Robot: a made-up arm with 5 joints.
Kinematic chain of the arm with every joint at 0, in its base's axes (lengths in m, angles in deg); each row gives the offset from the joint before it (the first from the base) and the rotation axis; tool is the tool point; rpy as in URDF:
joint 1: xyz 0.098 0 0.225 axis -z
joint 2: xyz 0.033 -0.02 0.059 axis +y
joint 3: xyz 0.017 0 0.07 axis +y
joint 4: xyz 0.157 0 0.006 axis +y
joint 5: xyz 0.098 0.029 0 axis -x
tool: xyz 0 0 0 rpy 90 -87.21 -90
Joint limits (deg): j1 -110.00..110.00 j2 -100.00..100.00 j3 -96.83..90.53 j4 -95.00..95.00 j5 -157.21..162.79
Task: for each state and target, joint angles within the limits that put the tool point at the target. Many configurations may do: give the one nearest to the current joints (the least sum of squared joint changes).
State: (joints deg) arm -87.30 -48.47 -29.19 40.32 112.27
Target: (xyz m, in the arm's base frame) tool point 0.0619 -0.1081 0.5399
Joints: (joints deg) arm -76.06 -77.38 -46.72 40.53 112.27
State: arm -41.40 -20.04 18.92 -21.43 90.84
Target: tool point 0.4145 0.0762 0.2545
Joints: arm -11.95 32.10 -6.80 -14.65 90.84
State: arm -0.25 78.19 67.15 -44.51 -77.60
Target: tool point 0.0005 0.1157 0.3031
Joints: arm 46.47 99.74 90.53 4.87 -77.60
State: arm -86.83 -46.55 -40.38 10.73 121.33
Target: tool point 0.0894 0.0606 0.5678
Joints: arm -89.62 -57.38 -25.08 32.24 121.33
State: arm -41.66 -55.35 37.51 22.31 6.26
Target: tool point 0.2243 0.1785 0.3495
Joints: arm -52.36 -63.25 46.04 37.12 6.26
